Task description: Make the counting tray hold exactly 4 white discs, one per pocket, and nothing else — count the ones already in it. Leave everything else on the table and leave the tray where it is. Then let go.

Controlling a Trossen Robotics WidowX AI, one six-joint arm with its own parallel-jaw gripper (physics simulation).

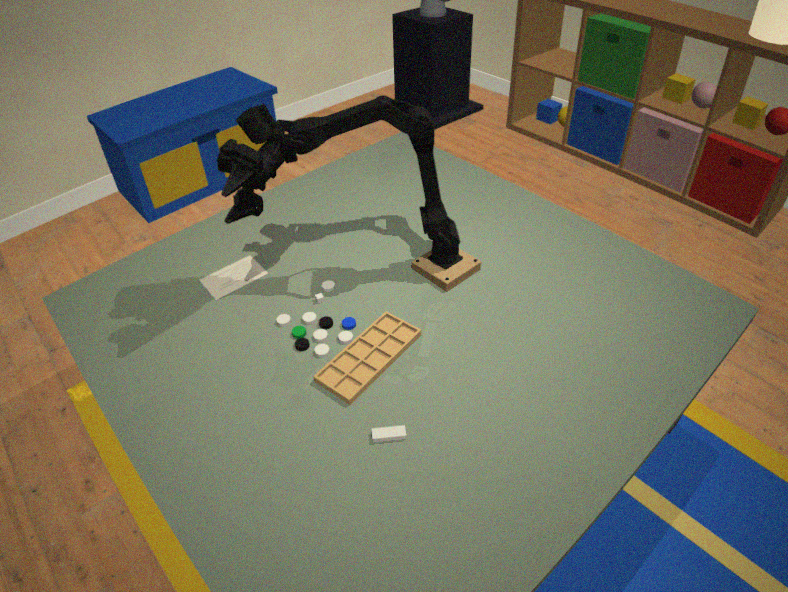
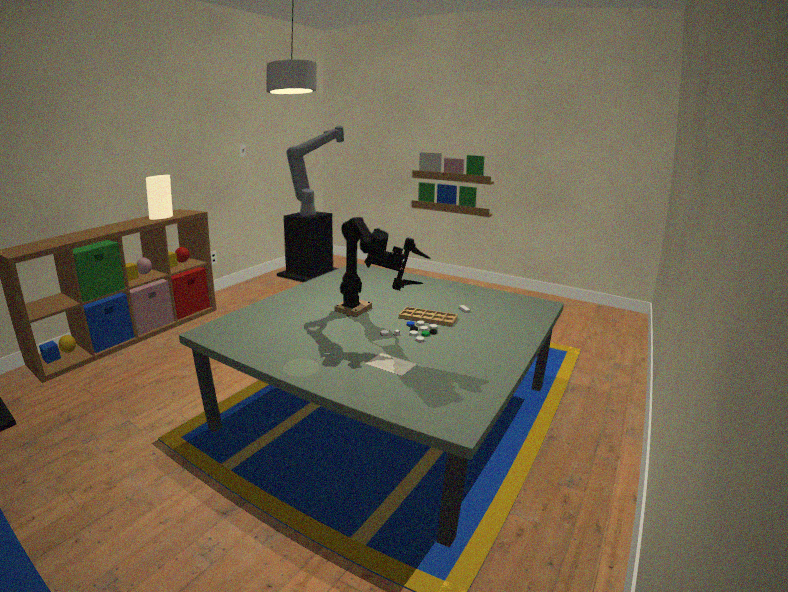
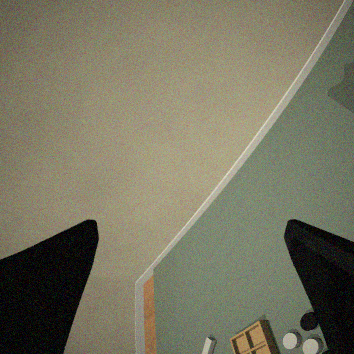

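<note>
The wooden counting tray (image 1: 383, 367) (image 2: 426, 321) (image 3: 257, 345) lies on the table, and its two rows of pockets look empty. Several white discs lie loose beside it, among them one near the tray (image 1: 345, 336), one at the far left (image 1: 283, 319) and one farther back (image 1: 328, 285). Mixed among them are a black disc (image 1: 325, 322) (image 3: 309, 320), another black disc (image 1: 301, 344), a green disc (image 1: 298, 331) (image 2: 425, 333) and a blue disc (image 1: 348, 323). My gripper (image 1: 227, 207) (image 2: 424, 270) (image 3: 195, 231) is open and empty, high above the table, away from the discs.
A small white cube (image 1: 319, 297) lies near the rearmost white disc. A pale flat sheet (image 1: 233, 278) (image 2: 389, 363) lies beyond the discs. A white block (image 1: 388, 433) (image 2: 464, 308) (image 3: 208, 345) lies on the tray's other side. The arm's wooden base (image 1: 447, 272) stands behind the tray.
</note>
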